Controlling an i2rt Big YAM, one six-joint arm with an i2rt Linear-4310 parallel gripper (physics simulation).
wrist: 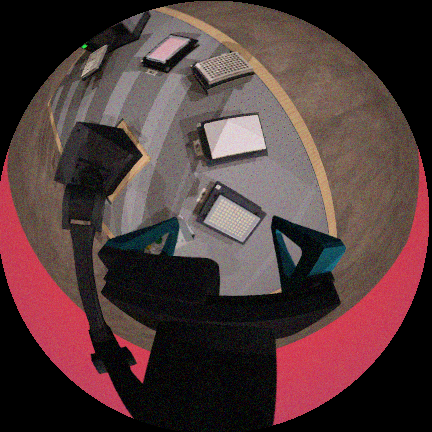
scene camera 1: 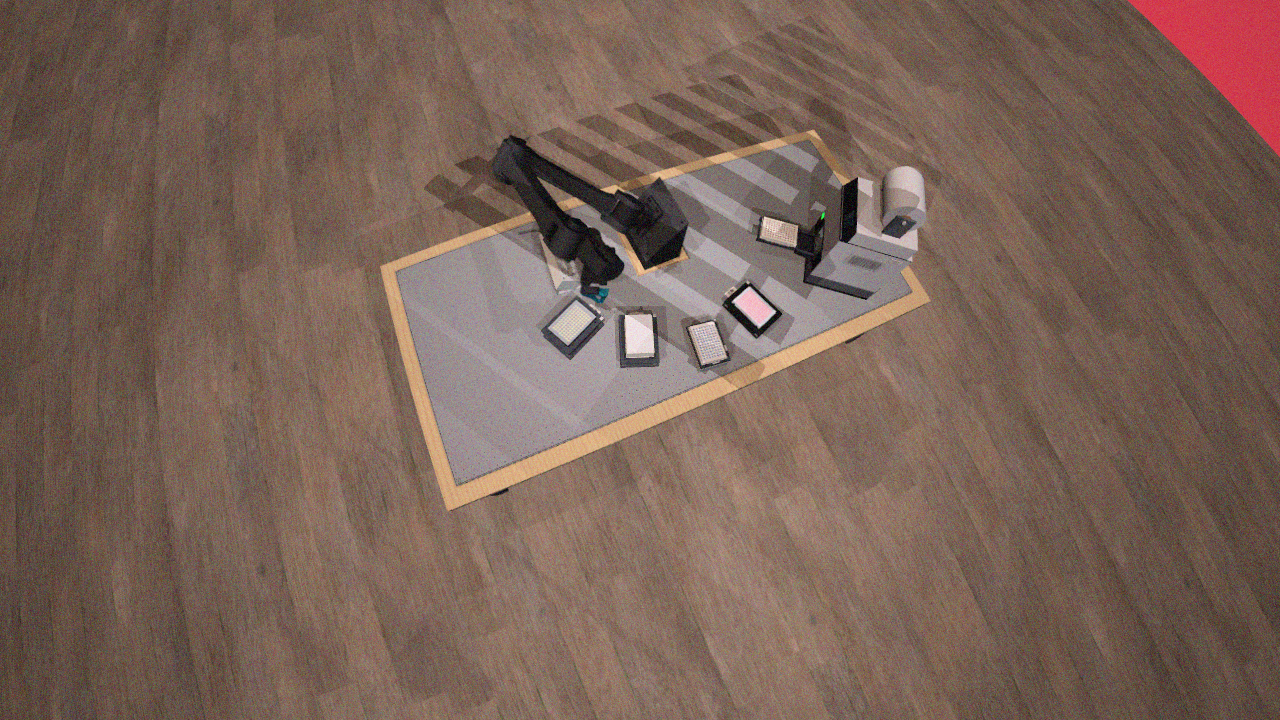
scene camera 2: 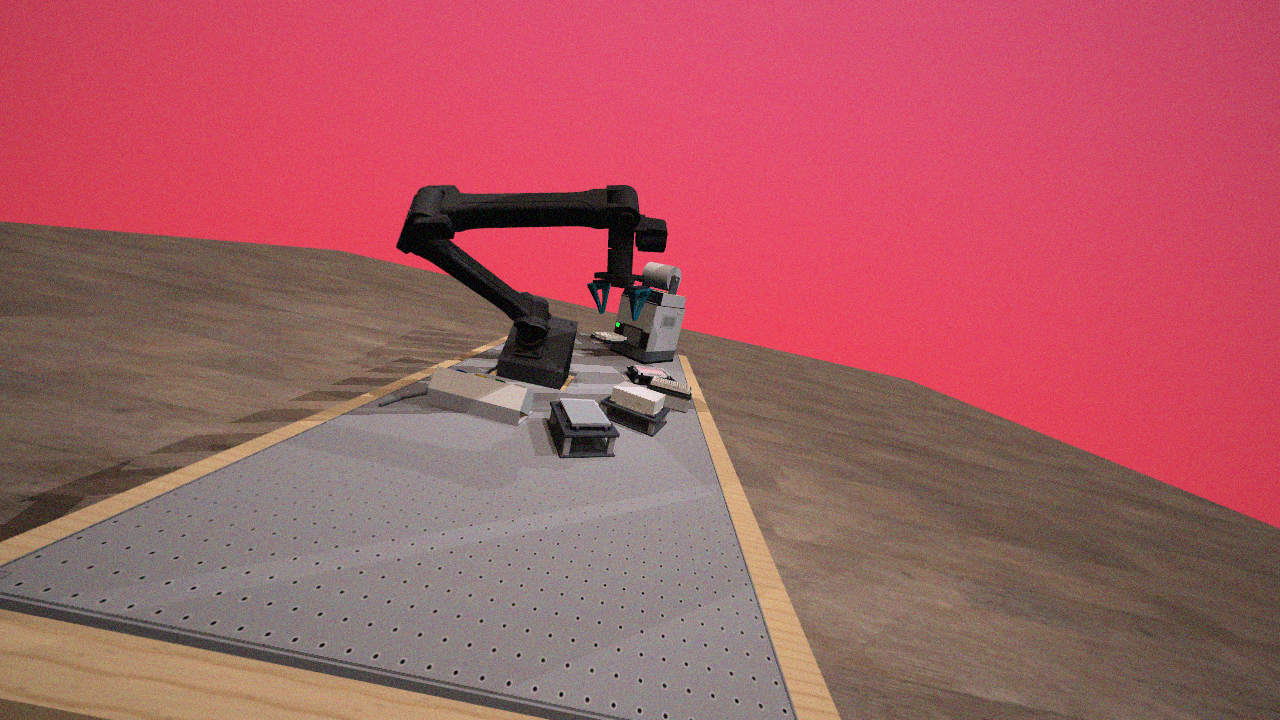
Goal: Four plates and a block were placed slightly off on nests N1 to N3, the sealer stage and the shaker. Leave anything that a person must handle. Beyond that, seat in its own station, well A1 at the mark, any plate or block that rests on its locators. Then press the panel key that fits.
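My gripper (scene camera 1: pixel 597 293) (scene camera 2: pixel 618 315) (wrist: pixel 224 221) is open and empty, high above the bench near the panel and the nearest plate. That pale-welled plate (scene camera 1: pixel 572 322) (scene camera 2: pixel 584 412) (wrist: pixel 232 218) lies off-centre on a dark raised nest (wrist: pixel 241 197). A thick white plate or block (scene camera 1: pixel 639 334) (scene camera 2: pixel 638 398) (wrist: pixel 235 136) sits on the adjoining nest, shifted to one side. A grid-topped plate or block (scene camera 1: pixel 708 342) (wrist: pixel 222 67) and a pink-topped plate (scene camera 1: pixel 752 306) (wrist: pixel 169 48) follow. Another plate (scene camera 1: pixel 778 231) (scene camera 2: pixel 608 336) (wrist: pixel 95 61) is at the sealer. Locator contact and A1 marks are too small to tell.
The sealer (scene camera 1: pixel 859 241) (scene camera 2: pixel 657 326), with a green light, stands at the bench's far end. The sloped panel (scene camera 2: pixel 478 394) is partly hidden by the arm and a finger in the scene camera 1 and wrist views. The dark arm base (scene camera 1: pixel 657 223) (scene camera 2: pixel 537 351) (wrist: pixel 100 155) stands between them.
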